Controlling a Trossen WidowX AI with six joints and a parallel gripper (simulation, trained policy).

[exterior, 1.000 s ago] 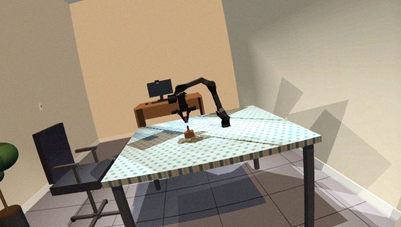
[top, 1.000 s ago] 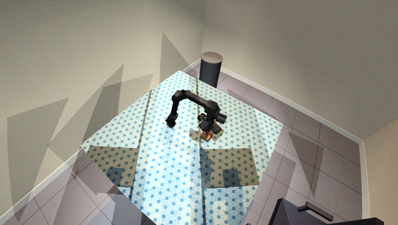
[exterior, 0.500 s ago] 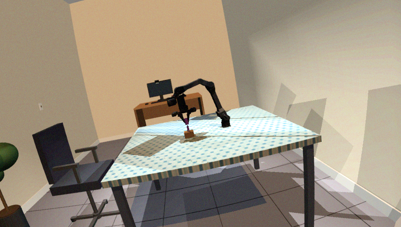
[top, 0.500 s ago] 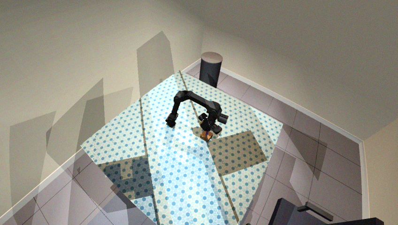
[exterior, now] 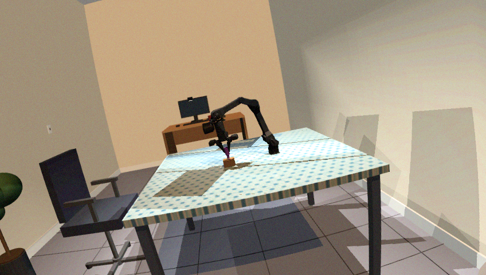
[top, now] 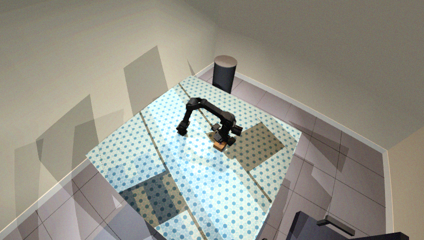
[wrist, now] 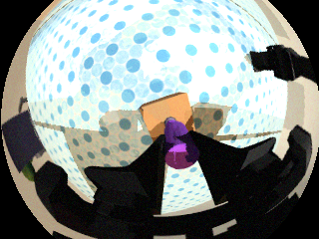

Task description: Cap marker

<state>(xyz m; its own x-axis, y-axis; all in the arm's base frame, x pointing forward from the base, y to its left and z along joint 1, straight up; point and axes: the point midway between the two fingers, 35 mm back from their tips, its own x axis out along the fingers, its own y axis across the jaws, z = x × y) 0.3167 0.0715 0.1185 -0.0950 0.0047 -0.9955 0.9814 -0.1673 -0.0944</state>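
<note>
Now: gripper tip 20 mm above the purple marker. Also, from my gripper tip: orange holder block 60 mm below; purple cap 10 mm above.
</note>
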